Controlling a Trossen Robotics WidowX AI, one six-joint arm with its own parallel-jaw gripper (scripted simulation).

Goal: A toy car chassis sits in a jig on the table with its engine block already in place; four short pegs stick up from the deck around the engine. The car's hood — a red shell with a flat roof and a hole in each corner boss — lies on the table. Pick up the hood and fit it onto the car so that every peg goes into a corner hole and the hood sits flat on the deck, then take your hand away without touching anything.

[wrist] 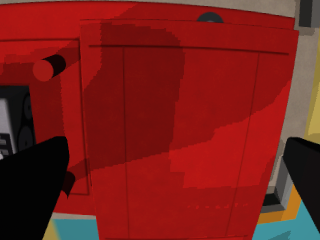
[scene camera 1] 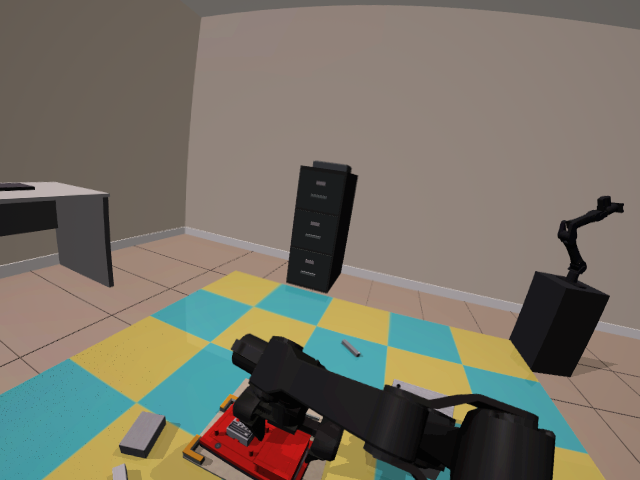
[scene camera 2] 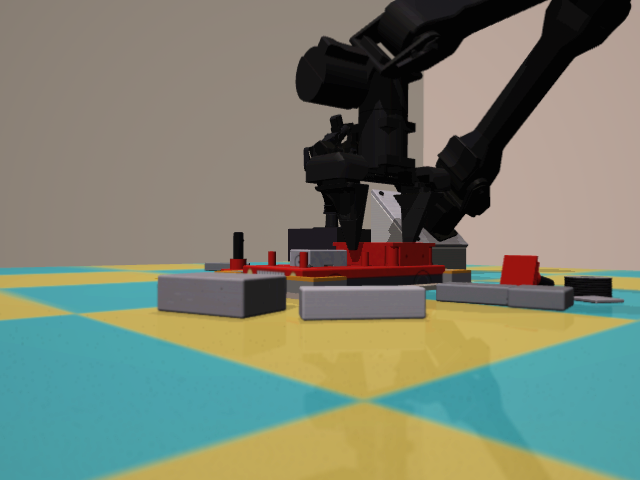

Scene:
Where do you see a red hood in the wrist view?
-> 183, 118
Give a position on a red hood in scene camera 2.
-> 380, 254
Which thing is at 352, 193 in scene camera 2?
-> The gripper.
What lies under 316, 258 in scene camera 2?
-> A grey engine block.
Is the gripper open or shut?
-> Open.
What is the gripper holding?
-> Nothing.

